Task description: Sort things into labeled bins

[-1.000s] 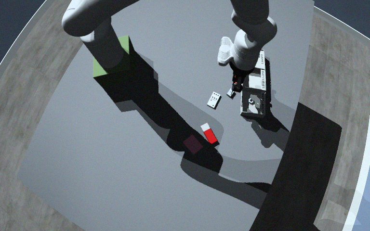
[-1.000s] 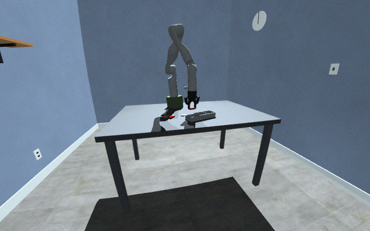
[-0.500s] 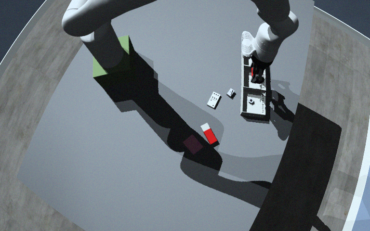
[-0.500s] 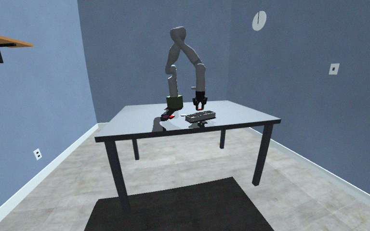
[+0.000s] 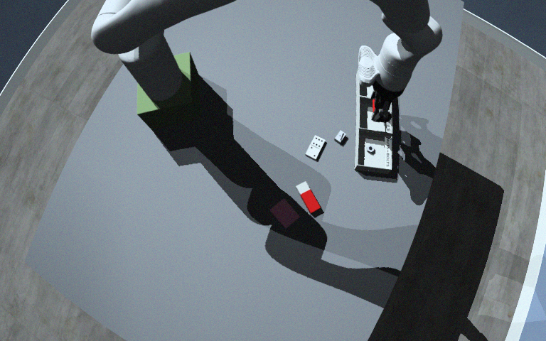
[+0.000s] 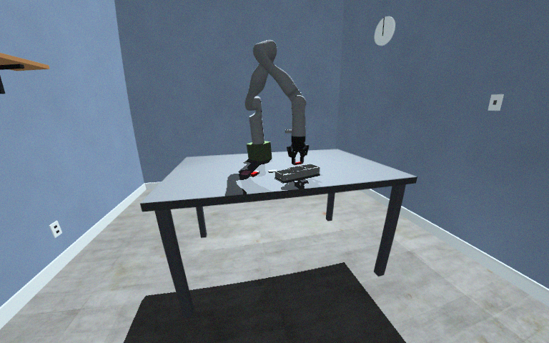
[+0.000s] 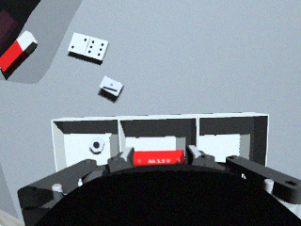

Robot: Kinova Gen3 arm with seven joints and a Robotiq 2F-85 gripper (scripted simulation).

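The bin row is 1 cm ahead of my hand and 6 cm below it. Also, from my hand: white domino: 7 cm behind, 14 cm to the right, 7 cm below; then red battery: 1 cm below; then nut: 4 cm ahead, 7 cm to the right, 7 cm below.
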